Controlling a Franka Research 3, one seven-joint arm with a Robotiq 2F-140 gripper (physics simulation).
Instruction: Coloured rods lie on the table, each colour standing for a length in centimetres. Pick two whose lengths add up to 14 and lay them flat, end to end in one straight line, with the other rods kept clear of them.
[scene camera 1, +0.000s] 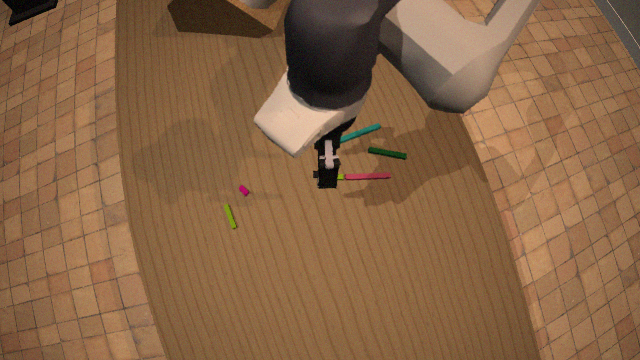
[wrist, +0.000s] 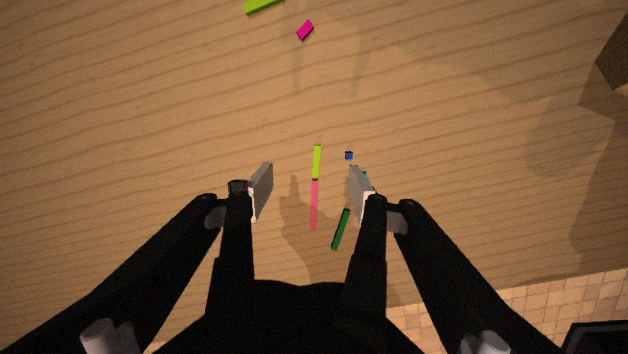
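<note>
A lime rod (scene camera 1: 340, 177) (wrist: 316, 161) and a pinkish-red rod (scene camera 1: 367, 176) (wrist: 314, 205) lie flat, end to end in one line; no clear gap shows between their ends. In scene camera 1 the gripper hides part of the lime rod. My gripper (wrist: 310, 176) is open and empty, raised above these two rods. A dark green rod (scene camera 1: 387, 153) (wrist: 340, 229) lies apart, beside the red one. A teal rod (scene camera 1: 361, 133) (wrist: 365, 175) is partly hidden by the gripper. A small blue cube (wrist: 349, 155) lies to the right of the lime rod in the wrist view.
A magenta piece (scene camera 1: 244, 190) (wrist: 305, 30) and a second, yellow-green rod (scene camera 1: 230, 216) (wrist: 262, 6) lie apart at the left in scene camera 1. A brown wooden block (scene camera 1: 220, 19) stands at the table's back. The arm hangs over the back of the table (scene camera 1: 320, 280).
</note>
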